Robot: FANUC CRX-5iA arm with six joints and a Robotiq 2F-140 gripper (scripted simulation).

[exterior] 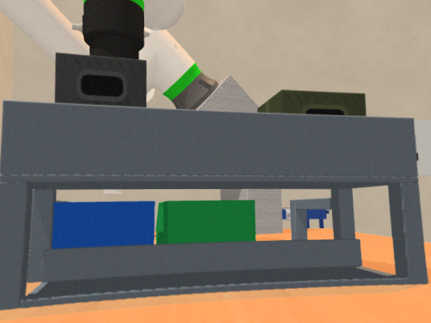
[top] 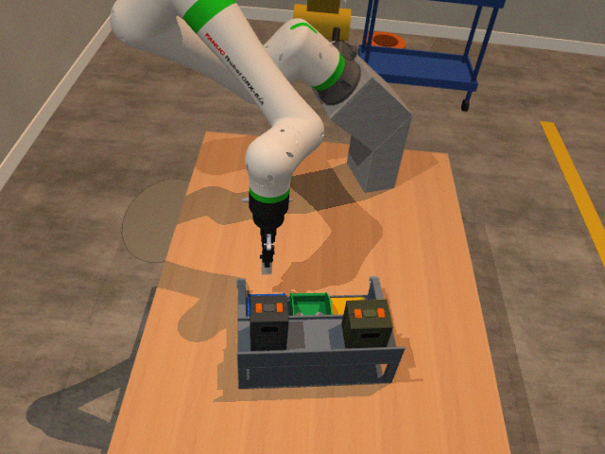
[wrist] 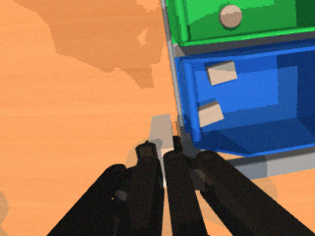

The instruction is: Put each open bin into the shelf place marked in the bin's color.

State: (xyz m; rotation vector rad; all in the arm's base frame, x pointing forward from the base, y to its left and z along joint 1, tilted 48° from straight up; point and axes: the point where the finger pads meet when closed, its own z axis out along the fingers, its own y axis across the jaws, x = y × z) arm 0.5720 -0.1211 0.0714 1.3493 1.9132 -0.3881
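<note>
My hand is 110 mm short of the blue bin, 20 mm to the right of it and 90 mm above it. Also, from my hand: black box: 200 mm ahead, 30 mm to the left, 30 mm above; olive box: 170 mm ahead, 260 mm to the left, 20 mm above; green bin: 90 mm ahead, 130 mm to the left, 90 mm below.
</note>
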